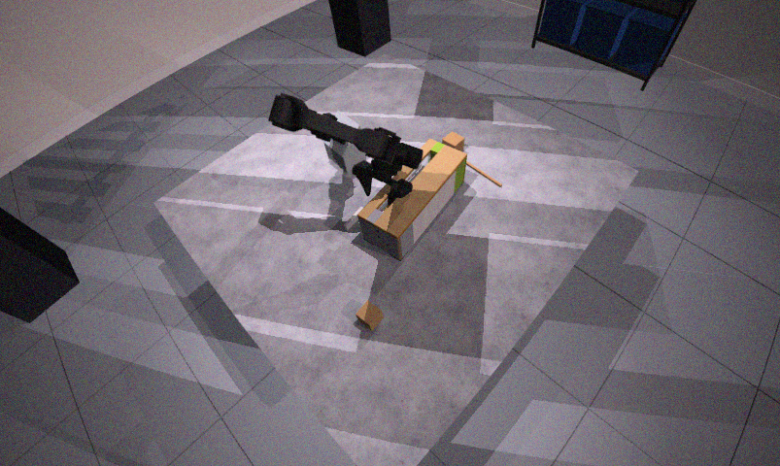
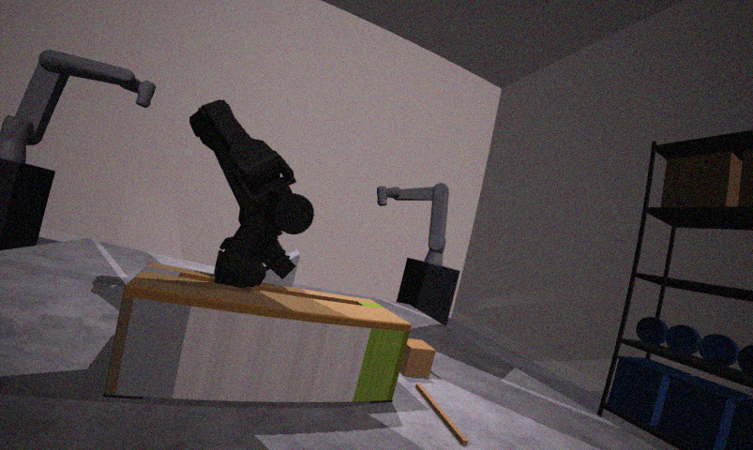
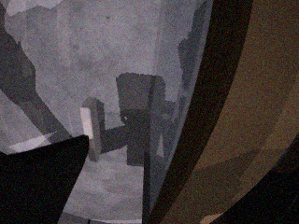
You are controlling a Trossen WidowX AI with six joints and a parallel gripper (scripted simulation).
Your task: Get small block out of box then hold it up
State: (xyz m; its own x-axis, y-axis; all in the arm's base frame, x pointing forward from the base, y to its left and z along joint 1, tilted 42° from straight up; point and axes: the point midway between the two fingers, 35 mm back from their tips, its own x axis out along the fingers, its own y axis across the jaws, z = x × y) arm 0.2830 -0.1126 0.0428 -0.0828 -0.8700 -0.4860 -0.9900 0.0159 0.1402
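Now: gripper tip 6 cm short of the block, 2 cm to the left of it and 1 cm below it. Round my gripper tip: thin wooden stick 36 cm to the left, 16 cm ahead, 8 cm below; then long box 9 cm to the left, 3 cm ahead, 2 cm below.
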